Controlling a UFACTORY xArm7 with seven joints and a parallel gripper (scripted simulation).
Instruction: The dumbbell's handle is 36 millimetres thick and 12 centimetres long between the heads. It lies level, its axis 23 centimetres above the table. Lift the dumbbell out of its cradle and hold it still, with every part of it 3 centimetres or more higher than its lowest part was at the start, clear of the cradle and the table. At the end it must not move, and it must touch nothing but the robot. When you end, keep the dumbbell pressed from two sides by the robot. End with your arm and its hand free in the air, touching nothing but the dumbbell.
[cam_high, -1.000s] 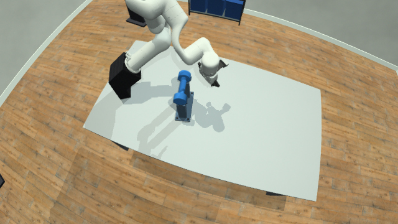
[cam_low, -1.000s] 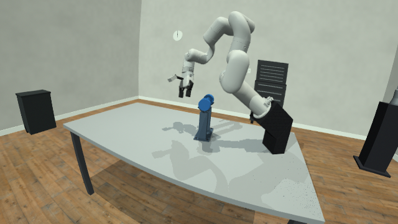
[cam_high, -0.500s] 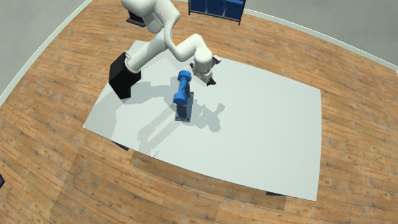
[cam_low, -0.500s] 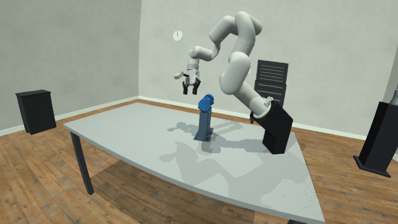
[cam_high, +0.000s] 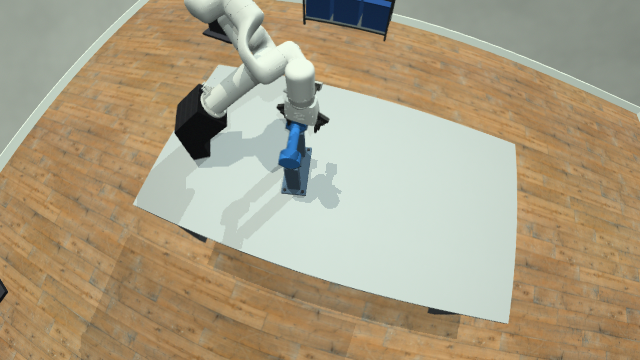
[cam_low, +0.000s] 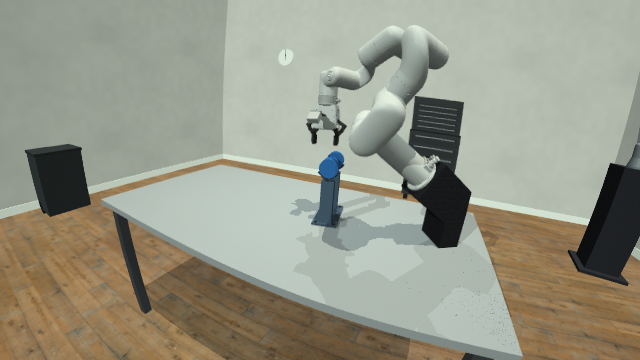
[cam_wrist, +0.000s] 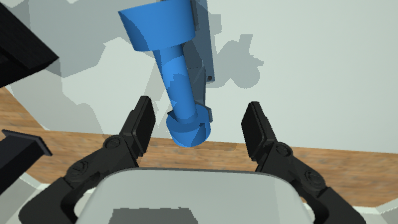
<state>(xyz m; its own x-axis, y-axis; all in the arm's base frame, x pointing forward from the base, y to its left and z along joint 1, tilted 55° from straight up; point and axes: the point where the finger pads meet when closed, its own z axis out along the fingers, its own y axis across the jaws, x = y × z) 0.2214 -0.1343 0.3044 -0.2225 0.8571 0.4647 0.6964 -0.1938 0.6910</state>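
Right now my hand is 9 cm above the blue dumbbell, 3 cm past it and 2 cm to the left of it. Also, from my hand: grey-blue cradle: 22 cm below, 3 cm behind, 2 cm to the right.
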